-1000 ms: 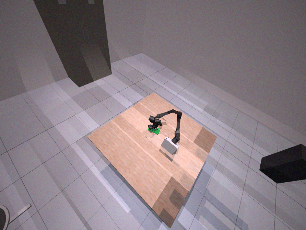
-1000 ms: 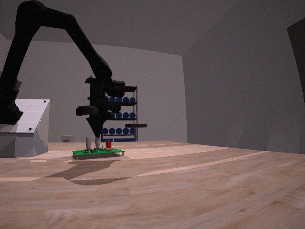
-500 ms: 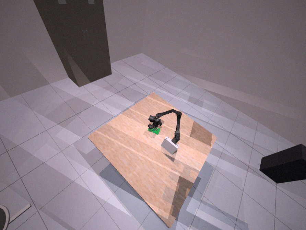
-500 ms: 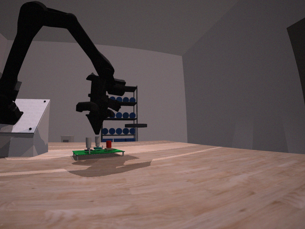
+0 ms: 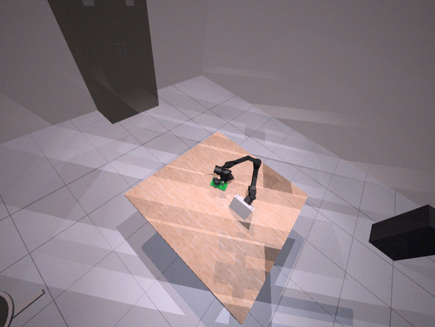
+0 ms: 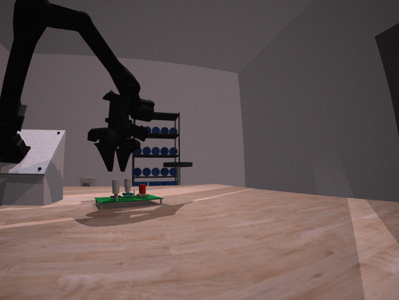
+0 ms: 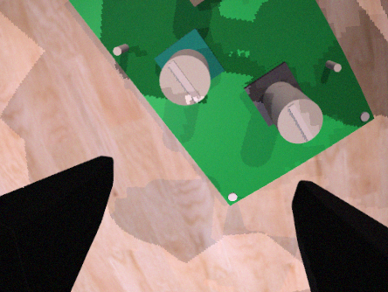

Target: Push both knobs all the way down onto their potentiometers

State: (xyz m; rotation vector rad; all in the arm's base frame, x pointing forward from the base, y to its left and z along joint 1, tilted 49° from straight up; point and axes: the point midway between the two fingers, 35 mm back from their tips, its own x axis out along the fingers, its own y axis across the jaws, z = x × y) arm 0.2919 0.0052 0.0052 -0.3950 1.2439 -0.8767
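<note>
My gripper tip is 40 mm to the left of the knob and 40 mm above it.
</note>
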